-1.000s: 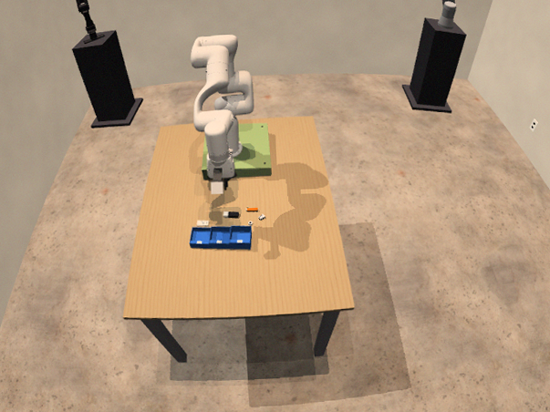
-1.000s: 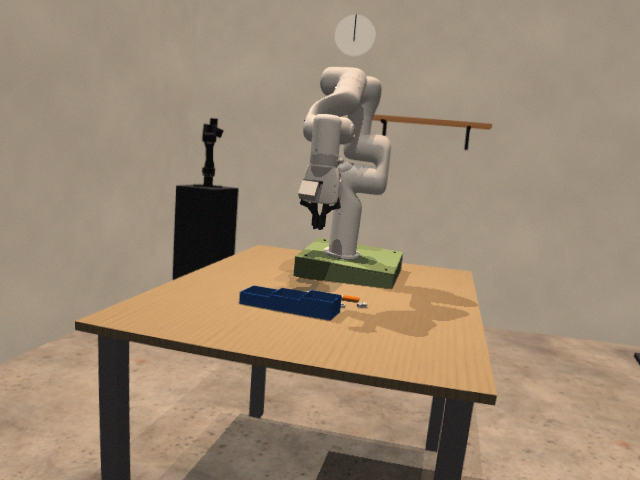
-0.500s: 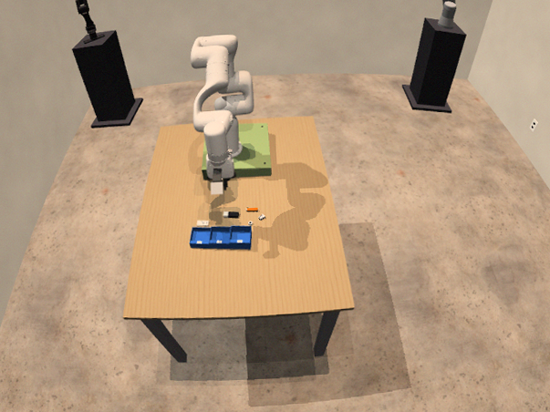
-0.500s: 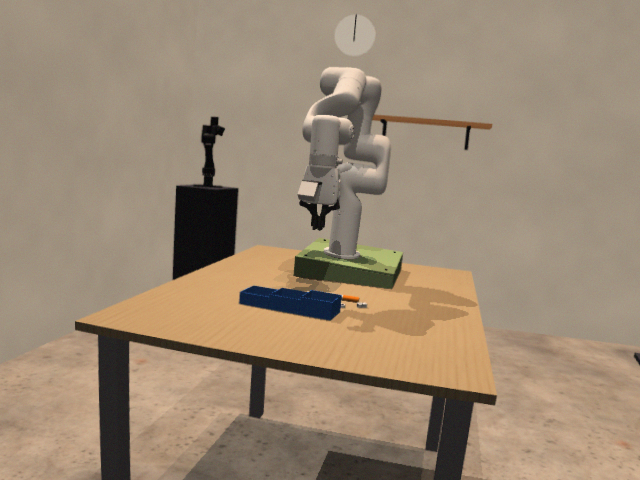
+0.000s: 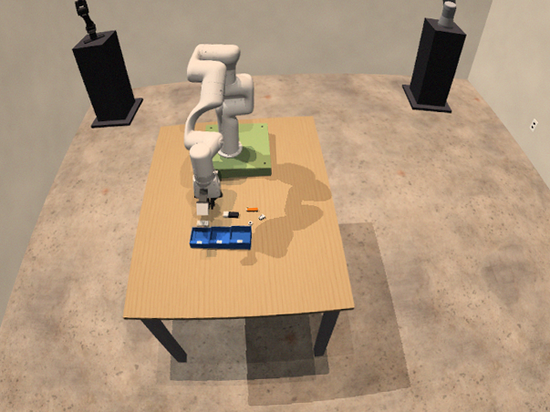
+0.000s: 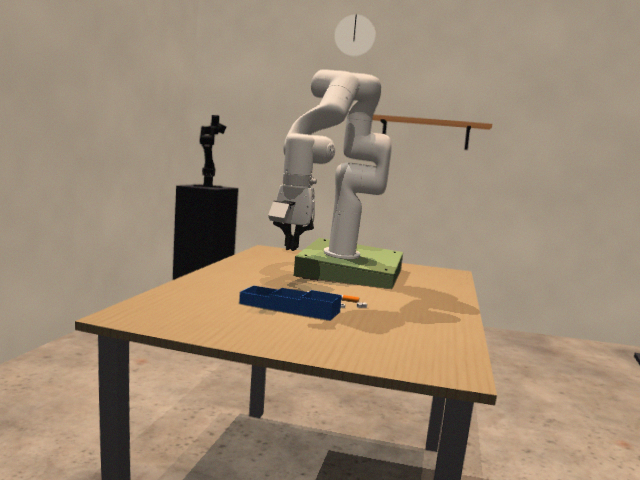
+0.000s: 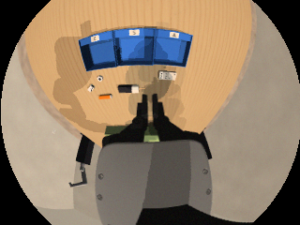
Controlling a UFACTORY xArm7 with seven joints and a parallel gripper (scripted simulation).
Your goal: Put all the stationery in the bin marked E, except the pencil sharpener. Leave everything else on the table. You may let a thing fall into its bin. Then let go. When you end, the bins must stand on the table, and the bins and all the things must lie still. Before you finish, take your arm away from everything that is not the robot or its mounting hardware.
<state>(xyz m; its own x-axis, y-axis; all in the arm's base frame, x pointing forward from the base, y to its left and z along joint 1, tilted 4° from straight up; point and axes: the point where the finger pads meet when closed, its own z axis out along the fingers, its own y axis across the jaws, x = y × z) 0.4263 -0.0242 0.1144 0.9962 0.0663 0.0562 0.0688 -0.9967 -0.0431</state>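
The blue bin tray is 14 cm below my hand, 6 cm ahead of it and 3 cm to the left of it. The rest, counted from my hand: black item: 16 cm below, 7 cm behind, 5 cm to the left; then orange stick: 15 cm to the left, 15 cm below, 10 cm behind; then white flat piece: 16 cm below, 6 cm to the right, 2 cm behind.
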